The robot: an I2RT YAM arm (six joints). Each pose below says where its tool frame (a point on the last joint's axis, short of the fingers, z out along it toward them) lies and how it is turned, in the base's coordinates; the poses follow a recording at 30 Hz.
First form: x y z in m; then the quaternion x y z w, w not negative.
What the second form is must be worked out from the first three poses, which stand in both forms.
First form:
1: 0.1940, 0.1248, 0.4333, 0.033, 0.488, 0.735, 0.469
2: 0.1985, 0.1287, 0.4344, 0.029, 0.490, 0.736, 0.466
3: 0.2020, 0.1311, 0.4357, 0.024, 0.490, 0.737, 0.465
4: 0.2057, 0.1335, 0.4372, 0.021, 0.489, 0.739, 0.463
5: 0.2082, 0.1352, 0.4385, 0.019, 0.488, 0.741, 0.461
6: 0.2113, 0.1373, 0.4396, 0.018, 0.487, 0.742, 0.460
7: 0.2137, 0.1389, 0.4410, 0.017, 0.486, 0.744, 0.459
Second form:
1: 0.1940, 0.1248, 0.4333, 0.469, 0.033, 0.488, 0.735
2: 0.1985, 0.1287, 0.4344, 0.466, 0.029, 0.490, 0.736
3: 0.2020, 0.1311, 0.4357, 0.465, 0.024, 0.490, 0.737
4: 0.2057, 0.1335, 0.4372, 0.463, 0.021, 0.489, 0.739
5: 0.2082, 0.1352, 0.4385, 0.461, 0.019, 0.488, 0.741
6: 0.2113, 0.1373, 0.4396, 0.460, 0.018, 0.487, 0.742
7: 0.2137, 0.1389, 0.4410, 0.459, 0.017, 0.486, 0.744
